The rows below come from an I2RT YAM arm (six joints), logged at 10 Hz.
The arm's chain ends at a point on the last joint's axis. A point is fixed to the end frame.
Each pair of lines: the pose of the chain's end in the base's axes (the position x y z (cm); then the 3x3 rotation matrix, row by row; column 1 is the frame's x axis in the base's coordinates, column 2 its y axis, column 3 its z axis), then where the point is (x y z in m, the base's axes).
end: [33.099 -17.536 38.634], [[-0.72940 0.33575 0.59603], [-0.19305 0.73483 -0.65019], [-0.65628 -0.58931 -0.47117]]
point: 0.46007 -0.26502 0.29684
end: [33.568 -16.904 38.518], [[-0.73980 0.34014 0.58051], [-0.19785 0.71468 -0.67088], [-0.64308 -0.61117 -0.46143]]
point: 0.46233 -0.26289 0.29650
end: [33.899 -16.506 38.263], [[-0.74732 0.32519 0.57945], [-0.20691 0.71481 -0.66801], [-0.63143 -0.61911 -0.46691]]
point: 0.46513 -0.25823 0.29253
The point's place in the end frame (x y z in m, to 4 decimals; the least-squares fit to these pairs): -0.0181 0.0302 0.1774
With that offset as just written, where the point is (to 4 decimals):
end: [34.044 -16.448 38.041], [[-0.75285 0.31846 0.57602], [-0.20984 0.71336 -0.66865], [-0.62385 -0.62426 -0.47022]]
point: 0.4659 -0.2578 0.2894
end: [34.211 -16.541 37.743], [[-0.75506 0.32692 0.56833], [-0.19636 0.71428 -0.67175], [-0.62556 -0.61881 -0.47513]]
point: 0.4665 -0.2595 0.2858
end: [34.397 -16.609 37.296], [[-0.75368 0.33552 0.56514], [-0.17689 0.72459 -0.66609], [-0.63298 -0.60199 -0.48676]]
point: 0.4680 -0.2592 0.2799
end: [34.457 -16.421 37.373], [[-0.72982 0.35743 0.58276], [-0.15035 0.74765 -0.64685], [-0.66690 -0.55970 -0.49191]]
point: 0.4720 -0.2537 0.2816
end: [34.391 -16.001 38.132], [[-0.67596 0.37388 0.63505], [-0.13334 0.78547 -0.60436], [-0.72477 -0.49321 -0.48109]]
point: 0.4801 -0.2411 0.2942
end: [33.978 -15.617 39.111], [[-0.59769 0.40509 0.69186], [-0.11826 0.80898 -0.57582], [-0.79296 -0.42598 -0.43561]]
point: 0.4856 -0.2317 0.3153
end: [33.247 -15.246 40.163], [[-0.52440 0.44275 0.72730], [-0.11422 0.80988 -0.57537], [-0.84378 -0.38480 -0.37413]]
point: 0.4844 -0.2280 0.3389
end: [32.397 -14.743 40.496], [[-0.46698 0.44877 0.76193], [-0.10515 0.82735 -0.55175], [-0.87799 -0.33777 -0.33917]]
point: 0.4811 -0.2184 0.3505
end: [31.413 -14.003 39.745], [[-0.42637 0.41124 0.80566], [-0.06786 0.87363 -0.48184], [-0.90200 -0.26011 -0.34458]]
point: 0.4772 -0.1979 0.3448
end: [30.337 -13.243 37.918], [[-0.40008 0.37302 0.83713], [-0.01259 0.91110 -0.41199], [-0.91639 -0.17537 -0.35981]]
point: 0.4704 -0.1778 0.3266
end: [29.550 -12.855 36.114], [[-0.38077 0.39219 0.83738], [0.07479 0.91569 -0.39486], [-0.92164 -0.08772 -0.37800]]
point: 0.4628 -0.1723 0.3081
